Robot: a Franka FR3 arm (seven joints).
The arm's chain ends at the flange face. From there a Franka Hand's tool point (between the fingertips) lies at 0.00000 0.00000 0.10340 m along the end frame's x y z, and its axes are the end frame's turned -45 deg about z.
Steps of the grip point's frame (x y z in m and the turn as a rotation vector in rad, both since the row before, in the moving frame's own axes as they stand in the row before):
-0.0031, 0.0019, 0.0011, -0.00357, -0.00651, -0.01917
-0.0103, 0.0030, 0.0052, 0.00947, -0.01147, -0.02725
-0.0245, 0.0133, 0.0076, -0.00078, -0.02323, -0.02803
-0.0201, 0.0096, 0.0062, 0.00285, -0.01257, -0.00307
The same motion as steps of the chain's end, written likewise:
-0.0006, 0.0028, 0.0011, -0.00713, -0.00208, -0.01917
-0.0036, 0.0092, 0.0052, -0.00141, -0.01481, -0.02725
-0.0063, 0.0250, 0.0076, -0.01698, -0.01587, -0.02803
-0.0063, 0.0203, 0.0062, -0.00687, -0.01090, -0.00307

